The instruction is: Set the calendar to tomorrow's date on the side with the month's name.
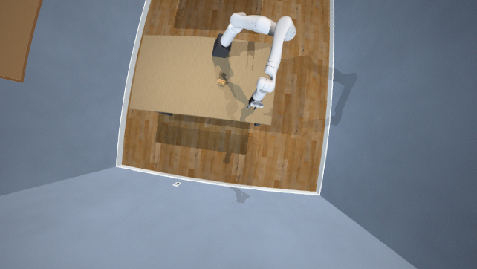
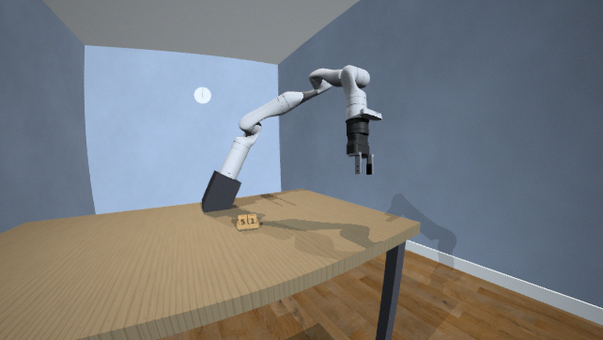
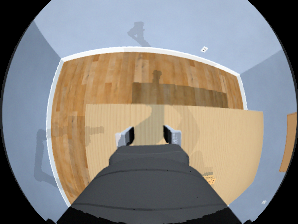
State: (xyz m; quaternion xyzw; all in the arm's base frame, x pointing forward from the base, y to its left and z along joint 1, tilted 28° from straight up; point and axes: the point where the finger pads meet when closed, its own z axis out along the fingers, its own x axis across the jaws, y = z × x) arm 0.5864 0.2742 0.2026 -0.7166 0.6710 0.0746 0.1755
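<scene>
The wooden calendar tray lies 250 mm behind my hand, 320 mm to the right of it and 200 mm below it.
</scene>
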